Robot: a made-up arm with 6 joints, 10 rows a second.
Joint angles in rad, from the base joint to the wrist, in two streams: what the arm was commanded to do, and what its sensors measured. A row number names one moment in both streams.
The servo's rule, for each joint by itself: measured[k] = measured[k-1] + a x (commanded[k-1-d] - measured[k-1]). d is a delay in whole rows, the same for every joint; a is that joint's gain. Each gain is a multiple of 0.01, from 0.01 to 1. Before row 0 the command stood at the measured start. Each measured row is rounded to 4 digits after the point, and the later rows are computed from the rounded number. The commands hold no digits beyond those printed.
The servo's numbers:
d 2
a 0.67 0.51 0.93 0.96 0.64 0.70
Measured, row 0:
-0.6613 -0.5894 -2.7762 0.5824 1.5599 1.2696
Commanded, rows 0 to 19:
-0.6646 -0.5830 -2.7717 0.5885 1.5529 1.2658
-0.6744 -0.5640 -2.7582 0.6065 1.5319 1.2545
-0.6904 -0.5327 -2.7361 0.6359 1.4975 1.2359
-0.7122 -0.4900 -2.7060 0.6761 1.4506 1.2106
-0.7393 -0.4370 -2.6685 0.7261 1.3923 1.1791
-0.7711 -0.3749 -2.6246 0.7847 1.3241 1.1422
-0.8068 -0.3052 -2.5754 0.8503 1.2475 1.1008
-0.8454 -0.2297 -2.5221 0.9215 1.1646 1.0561
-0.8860 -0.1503 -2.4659 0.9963 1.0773 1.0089
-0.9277 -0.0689 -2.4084 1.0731 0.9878 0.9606
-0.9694 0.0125 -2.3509 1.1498 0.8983 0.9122
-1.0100 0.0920 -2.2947 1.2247 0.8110 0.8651
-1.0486 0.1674 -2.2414 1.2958 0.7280 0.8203
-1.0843 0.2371 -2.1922 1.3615 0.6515 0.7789
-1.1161 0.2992 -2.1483 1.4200 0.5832 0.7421
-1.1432 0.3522 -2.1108 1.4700 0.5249 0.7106
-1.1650 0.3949 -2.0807 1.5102 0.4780 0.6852
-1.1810 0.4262 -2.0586 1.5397 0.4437 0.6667
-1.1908 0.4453 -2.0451 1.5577 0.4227 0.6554
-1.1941 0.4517 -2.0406 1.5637 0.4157 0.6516
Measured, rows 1 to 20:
-0.6613 -0.5894 -2.7762 0.5824 1.5599 1.2696
-0.6613 -0.5894 -2.7762 0.5824 1.5599 1.2696
-0.6635 -0.5861 -2.7720 0.5883 1.5554 1.2669
-0.6708 -0.5748 -2.7592 0.6058 1.5404 1.2582
-0.6839 -0.5533 -2.7377 0.6347 1.5129 1.2426
-0.7029 -0.5210 -2.7082 0.6744 1.4730 1.2202
-0.7273 -0.4782 -2.6713 0.7240 1.4214 1.1914
-0.7566 -0.4255 -2.6279 0.7823 1.3591 1.1570
-0.7902 -0.3641 -2.5791 0.8476 1.2877 1.1177
-0.8272 -0.2956 -2.5261 0.9185 1.2089 1.0746
-0.8666 -0.2215 -2.4701 0.9932 1.1247 1.0286
-0.9075 -0.1437 -2.4127 1.0699 1.0371 0.9810
-0.9490 -0.0640 -2.3552 1.1466 0.9483 0.9328
-0.9899 0.0156 -2.2989 1.2216 0.8604 0.8854
-1.0292 0.0930 -2.2454 1.2928 0.7757 0.8398
-1.0661 0.1665 -2.1959 1.3588 0.6962 0.7972
-1.0996 0.2342 -2.1516 1.4176 0.6239 0.7586
-1.1288 0.2944 -2.1137 1.4679 0.5605 0.7250
-1.1531 0.3457 -2.0830 1.5085 0.5077 0.6971
-1.1718 0.3868 -2.0603 1.5385 0.4667 0.6758

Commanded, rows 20 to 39:
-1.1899 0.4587 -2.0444 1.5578 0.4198 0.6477
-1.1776 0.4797 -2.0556 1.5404 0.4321 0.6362
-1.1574 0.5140 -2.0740 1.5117 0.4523 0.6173
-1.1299 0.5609 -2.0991 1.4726 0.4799 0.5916
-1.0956 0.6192 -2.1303 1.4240 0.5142 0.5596
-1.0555 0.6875 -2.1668 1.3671 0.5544 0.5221
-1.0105 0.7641 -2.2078 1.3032 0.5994 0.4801
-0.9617 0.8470 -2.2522 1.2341 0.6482 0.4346
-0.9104 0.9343 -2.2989 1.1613 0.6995 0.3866
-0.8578 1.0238 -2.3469 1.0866 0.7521 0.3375
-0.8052 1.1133 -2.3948 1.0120 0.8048 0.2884
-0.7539 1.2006 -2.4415 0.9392 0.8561 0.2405
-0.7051 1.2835 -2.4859 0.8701 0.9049 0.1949
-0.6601 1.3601 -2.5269 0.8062 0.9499 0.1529
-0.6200 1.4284 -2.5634 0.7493 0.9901 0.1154
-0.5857 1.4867 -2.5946 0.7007 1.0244 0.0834
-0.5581 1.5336 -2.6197 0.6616 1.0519 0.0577
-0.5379 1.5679 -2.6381 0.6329 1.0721 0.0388
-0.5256 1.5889 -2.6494 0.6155 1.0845 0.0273
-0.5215 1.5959 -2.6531 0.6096 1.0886 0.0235
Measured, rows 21 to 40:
-1.1845 0.4166 -2.0462 1.5569 0.4385 0.6615
-1.1909 0.4345 -2.0410 1.5634 0.4239 0.6546
-1.1902 0.4468 -2.0442 1.5580 0.4213 0.6498
-1.1818 0.4636 -2.0548 1.5411 0.4282 0.6403
-1.1655 0.4893 -2.0727 1.5129 0.4436 0.6242
-1.1416 0.5258 -2.0973 1.4742 0.4668 0.6014
-1.1108 0.5734 -2.1280 1.4260 0.4971 0.5721
-1.0737 0.6316 -2.1641 1.3695 0.5338 0.5371
-1.0314 0.6992 -2.2047 1.3059 0.5758 0.4972
-0.9847 0.7746 -2.2489 1.2370 0.6221 0.4534
-0.9349 0.8560 -2.2954 1.1643 0.6716 0.4066
-0.8832 0.9416 -2.3433 1.0897 0.7231 0.3582
-0.8309 1.0292 -2.3912 1.0151 0.7754 0.3093
-0.7793 1.1166 -2.4380 0.9422 0.8270 0.2611
-0.7296 1.2017 -2.4825 0.8730 0.8769 0.2148
-0.6830 1.2825 -2.5238 0.8089 0.9236 0.1715
-0.6408 1.3569 -2.5606 0.7517 0.9662 0.1322
-0.6039 1.4231 -2.5922 0.7027 1.0034 0.0980
-0.5732 1.4795 -2.6178 0.6632 1.0344 0.0698
-0.5495 1.5246 -2.6367 0.6341 1.0585 0.0481

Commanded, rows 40 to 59:
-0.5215 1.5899 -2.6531 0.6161 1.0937 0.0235
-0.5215 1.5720 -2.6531 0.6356 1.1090 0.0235
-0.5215 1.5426 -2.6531 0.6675 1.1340 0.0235
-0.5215 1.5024 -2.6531 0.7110 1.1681 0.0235
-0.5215 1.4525 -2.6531 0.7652 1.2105 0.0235
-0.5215 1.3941 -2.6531 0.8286 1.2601 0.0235
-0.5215 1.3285 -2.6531 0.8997 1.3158 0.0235
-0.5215 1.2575 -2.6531 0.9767 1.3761 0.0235
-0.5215 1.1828 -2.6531 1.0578 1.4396 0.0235
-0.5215 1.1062 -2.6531 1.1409 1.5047 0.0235
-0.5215 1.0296 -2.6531 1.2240 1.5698 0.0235
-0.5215 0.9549 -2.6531 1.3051 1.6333 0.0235
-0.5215 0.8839 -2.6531 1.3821 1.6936 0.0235
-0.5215 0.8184 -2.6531 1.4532 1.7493 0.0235
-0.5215 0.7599 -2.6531 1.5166 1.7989 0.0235
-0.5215 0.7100 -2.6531 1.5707 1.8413 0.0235
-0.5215 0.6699 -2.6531 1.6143 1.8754 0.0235
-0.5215 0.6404 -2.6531 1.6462 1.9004 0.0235
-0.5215 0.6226 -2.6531 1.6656 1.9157 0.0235
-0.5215 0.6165 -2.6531 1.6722 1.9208 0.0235
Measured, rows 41 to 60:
-0.5335 1.5574 -2.6485 0.6162 1.0751 0.0335
-0.5255 1.5770 -2.6528 0.6099 1.0837 0.0265
-0.5228 1.5836 -2.6531 0.6159 1.0901 0.0244
-0.5219 1.5777 -2.6531 0.6348 1.1022 0.0238
-0.5216 1.5598 -2.6531 0.6662 1.1226 0.0236
-0.5215 1.5305 -2.6531 0.7092 1.1517 0.0235
-0.5215 1.4907 -2.6531 0.7630 1.1893 0.0235
-0.5215 1.4414 -2.6531 0.8260 1.2346 0.0235
-0.5215 1.3838 -2.6531 0.8968 1.2866 0.0235
-0.5215 1.3194 -2.6531 0.9735 1.3439 0.0235
-0.5215 1.2497 -2.6531 1.0544 1.4051 0.0235
-0.5215 1.1765 -2.6531 1.1374 1.4688 0.0235
-0.5215 1.1016 -2.6531 1.2205 1.5334 0.0235
-0.5215 1.0268 -2.6531 1.3017 1.5973 0.0235
-0.5215 0.9539 -2.6531 1.3789 1.6589 0.0235
-0.5215 0.8848 -2.6531 1.4502 1.7168 0.0235
-0.5215 0.8211 -2.6531 1.5139 1.7693 0.0235
-0.5215 0.7644 -2.6531 1.5684 1.8154 0.0235
-0.5215 0.7162 -2.6531 1.6125 1.8538 0.0235
-0.5215 0.6775 -2.6531 1.6449 1.8836 0.0235

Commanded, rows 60 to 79:
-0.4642 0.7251 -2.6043 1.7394 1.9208 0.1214
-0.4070 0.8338 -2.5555 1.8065 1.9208 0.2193
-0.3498 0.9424 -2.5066 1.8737 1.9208 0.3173
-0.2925 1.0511 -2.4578 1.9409 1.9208 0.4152
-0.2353 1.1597 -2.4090 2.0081 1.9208 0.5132
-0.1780 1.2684 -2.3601 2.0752 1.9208 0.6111
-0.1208 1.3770 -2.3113 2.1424 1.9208 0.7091
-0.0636 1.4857 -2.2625 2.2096 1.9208 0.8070
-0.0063 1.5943 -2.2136 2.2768 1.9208 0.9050
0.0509 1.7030 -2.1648 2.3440 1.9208 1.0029
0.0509 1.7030 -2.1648 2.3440 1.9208 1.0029
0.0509 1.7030 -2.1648 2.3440 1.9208 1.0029
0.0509 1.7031 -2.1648 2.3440 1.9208 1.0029
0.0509 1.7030 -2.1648 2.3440 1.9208 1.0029
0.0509 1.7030 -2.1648 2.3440 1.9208 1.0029
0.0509 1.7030 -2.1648 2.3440 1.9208 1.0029
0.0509 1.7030 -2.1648 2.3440 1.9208 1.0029
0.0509 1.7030 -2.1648 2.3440 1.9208 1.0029
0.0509 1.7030 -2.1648 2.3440 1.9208 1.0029
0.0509 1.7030 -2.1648 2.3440 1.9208 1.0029
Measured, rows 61 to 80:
-0.5215 0.6495 -2.6531 1.6648 1.9041 0.0235
-0.5215 0.6327 -2.6531 1.6719 1.9148 0.0235
-0.4831 0.6798 -2.6077 1.7367 1.9186 0.0920
-0.4321 0.7583 -2.5592 1.8037 1.9200 0.1811
-0.3770 0.8522 -2.5103 1.8709 1.9205 0.2764
-0.3204 0.9536 -2.4615 1.9381 1.9207 0.3736
-0.2634 1.0587 -2.4127 2.0053 1.9208 0.4713
-0.2062 1.1656 -2.3638 2.0724 1.9208 0.5692
-0.1490 1.2734 -2.3150 2.1396 1.9208 0.6671
-0.0918 1.3817 -2.2662 2.2068 1.9208 0.7650
-0.0345 1.4901 -2.2173 2.2740 1.9208 0.8630
0.0227 1.5987 -2.1685 2.3412 1.9208 0.9609
0.0416 1.6519 -2.1651 2.3439 1.9208 0.9903
0.0478 1.6780 -2.1648 2.3440 1.9208 0.9991
0.0499 1.6908 -2.1648 2.3440 1.9208 1.0018
0.0506 1.6970 -2.1648 2.3440 1.9208 1.0026
0.0508 1.7001 -2.1648 2.3440 1.9208 1.0028
0.0509 1.7016 -2.1648 2.3440 1.9208 1.0029
0.0509 1.7023 -2.1648 2.3440 1.9208 1.0029
0.0509 1.7027 -2.1648 2.3440 1.9208 1.0029

